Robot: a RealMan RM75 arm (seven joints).
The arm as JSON. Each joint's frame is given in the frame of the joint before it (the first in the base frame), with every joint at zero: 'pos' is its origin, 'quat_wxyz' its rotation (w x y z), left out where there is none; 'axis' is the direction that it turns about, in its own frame. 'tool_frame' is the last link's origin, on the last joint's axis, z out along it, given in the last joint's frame.
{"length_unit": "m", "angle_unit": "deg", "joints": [
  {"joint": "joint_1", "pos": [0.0, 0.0, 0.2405], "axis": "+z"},
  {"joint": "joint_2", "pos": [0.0, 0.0, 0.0], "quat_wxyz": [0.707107, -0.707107, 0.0, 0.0], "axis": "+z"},
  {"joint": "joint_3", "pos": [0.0, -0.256, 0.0], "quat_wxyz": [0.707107, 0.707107, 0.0, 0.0], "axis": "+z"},
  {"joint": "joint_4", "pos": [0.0, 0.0, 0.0], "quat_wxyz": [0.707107, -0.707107, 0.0, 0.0], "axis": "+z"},
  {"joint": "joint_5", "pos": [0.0, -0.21, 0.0], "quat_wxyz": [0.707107, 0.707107, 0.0, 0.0], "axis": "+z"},
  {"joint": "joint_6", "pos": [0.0, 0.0, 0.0], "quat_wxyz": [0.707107, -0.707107, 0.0, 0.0], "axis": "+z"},
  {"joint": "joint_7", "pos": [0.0, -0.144, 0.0], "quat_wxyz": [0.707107, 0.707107, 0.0, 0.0], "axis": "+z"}
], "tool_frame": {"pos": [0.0, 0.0, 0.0]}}
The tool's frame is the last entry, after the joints.
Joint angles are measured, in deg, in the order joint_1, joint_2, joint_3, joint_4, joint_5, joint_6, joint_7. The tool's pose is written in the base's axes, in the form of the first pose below.
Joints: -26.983, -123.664, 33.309, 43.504, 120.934, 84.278, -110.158
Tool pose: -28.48, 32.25, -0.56; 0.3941, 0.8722, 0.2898; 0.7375, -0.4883, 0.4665; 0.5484, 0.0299, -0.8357
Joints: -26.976, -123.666, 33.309, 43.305, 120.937, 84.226, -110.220
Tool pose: -28.50, 32.22, -0.63; 0.3906, 0.8736, 0.2902; 0.7398, -0.4855, 0.4657; 0.5477, 0.0328, -0.8360
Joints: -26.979, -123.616, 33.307, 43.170, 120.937, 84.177, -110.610
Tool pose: -28.54, 32.21, -0.64; 0.3835, 0.8770, 0.2897; 0.7440, -0.4791, 0.4657; 0.5472, 0.0369, -0.8362
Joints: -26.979, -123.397, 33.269, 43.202, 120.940, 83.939, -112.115
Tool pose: -28.67, 32.30, -0.46; 0.3617, 0.8881, 0.2838; 0.7542, -0.4577, 0.4708; 0.5480, 0.0438, -0.8353
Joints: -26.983, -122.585, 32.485, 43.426, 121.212, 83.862, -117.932
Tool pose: -29.13, 32.51, 0.34; 0.2722, 0.9239, 0.2688; 0.7893, -0.3742, 0.4868; 0.5504, 0.0797, -0.8311
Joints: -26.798, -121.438, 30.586, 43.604, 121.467, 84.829, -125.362
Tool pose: -29.79, 32.52, 1.59; 0.1422, 0.9545, 0.2620; 0.8208, -0.2617, 0.5078; 0.5532, 0.1429, -0.8207
